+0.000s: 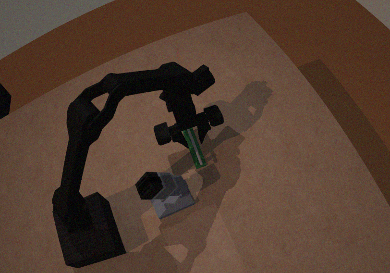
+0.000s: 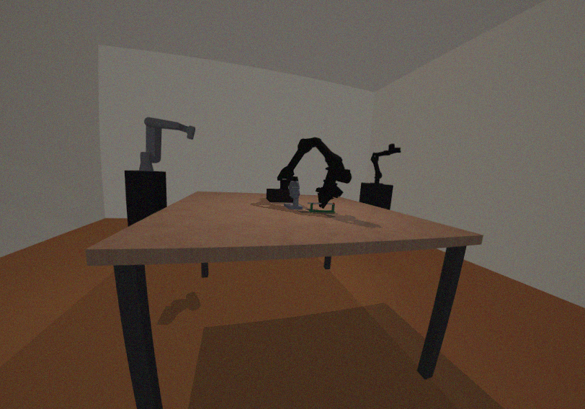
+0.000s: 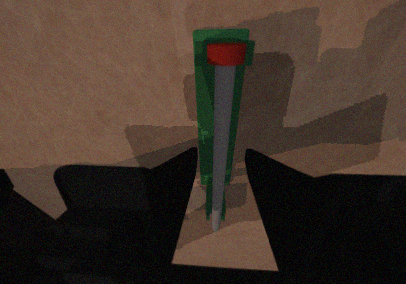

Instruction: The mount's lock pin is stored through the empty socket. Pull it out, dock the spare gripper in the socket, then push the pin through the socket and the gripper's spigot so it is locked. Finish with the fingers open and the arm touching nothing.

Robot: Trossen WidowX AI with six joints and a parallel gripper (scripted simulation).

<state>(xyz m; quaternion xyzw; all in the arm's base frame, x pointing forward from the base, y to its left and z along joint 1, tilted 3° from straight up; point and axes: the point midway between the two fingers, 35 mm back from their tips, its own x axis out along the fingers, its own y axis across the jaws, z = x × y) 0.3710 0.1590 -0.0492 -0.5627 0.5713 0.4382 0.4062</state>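
Right now my gripper tip is 10 mm to the right of the green cradle. From my gripper tip the other things lie so: spare gripper 130 mm to the right, 120 mm behind, 90 mm above; then grey mount 130 mm to the right, 90 mm behind, 30 mm above.
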